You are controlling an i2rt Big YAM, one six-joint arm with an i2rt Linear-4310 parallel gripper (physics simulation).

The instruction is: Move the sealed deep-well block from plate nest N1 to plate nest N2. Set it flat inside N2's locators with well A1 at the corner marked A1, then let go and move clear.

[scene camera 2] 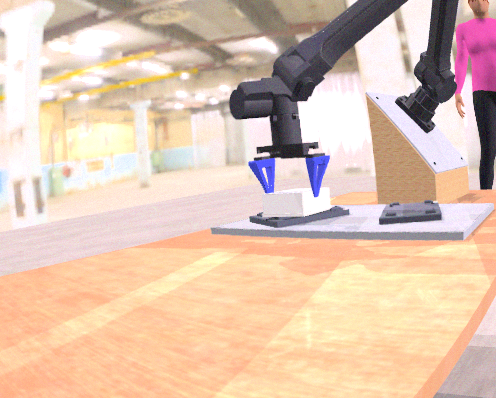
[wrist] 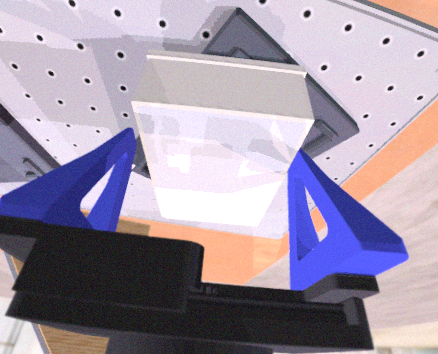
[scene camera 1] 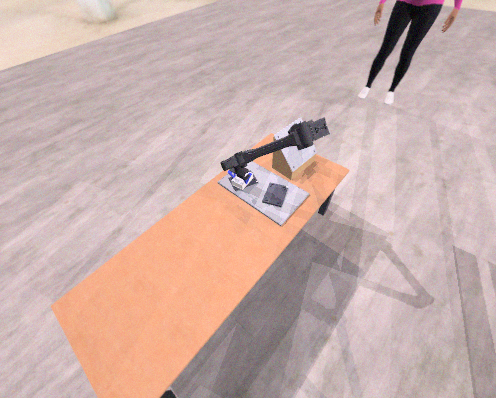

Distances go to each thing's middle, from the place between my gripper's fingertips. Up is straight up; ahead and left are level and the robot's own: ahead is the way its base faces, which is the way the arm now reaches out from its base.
Right now the white block (scene camera 2: 296, 202) is 20 mm behind my hand, 10 mm to the right of it and 10 mm below it. Round my hand: grey perforated plate (scene camera 2: 454, 216): 70 mm behind, 120 mm to the left, 50 mm below; then dark nest (scene camera 2: 336, 211): 40 mm behind, 10 mm to the right, 40 mm below.
